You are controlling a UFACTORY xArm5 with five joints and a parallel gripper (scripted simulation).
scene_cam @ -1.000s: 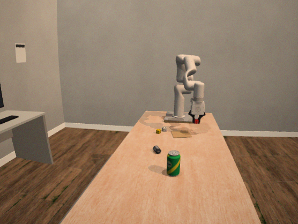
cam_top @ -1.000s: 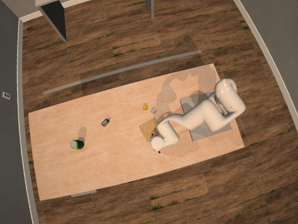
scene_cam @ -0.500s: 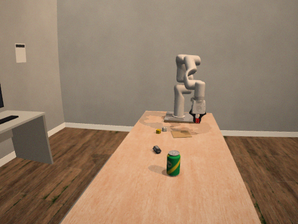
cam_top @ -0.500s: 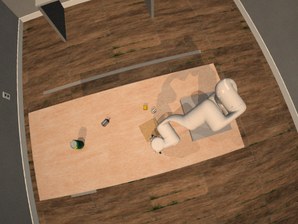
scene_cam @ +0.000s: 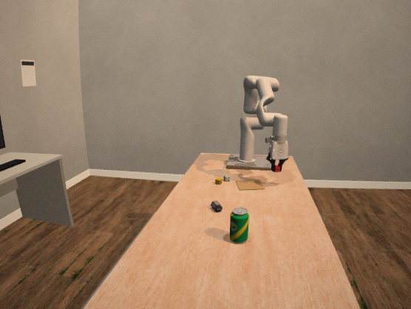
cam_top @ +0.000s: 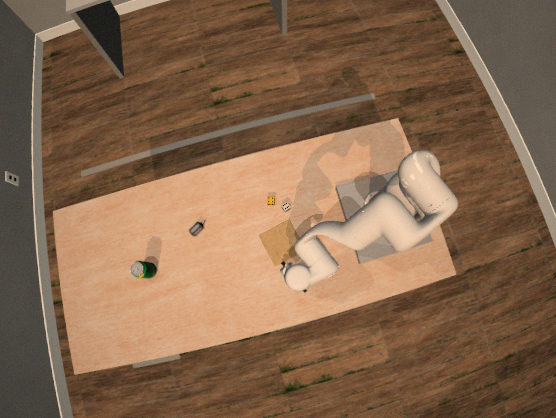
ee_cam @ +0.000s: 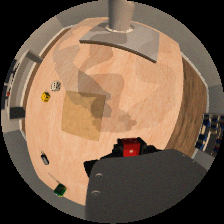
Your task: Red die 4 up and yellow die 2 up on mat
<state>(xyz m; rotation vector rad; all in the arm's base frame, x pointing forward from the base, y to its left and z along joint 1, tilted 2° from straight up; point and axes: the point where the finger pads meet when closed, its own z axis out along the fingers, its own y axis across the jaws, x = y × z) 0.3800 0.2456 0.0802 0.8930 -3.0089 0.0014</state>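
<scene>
My gripper is now 1 cm above the red die. Also, from my hand: brown mat 14 cm to the right, 10 cm below, 3 cm ahead; yellow die 31 cm to the right, 9 cm below, 6 cm ahead; white die 28 cm to the right, 9 cm below.
</scene>
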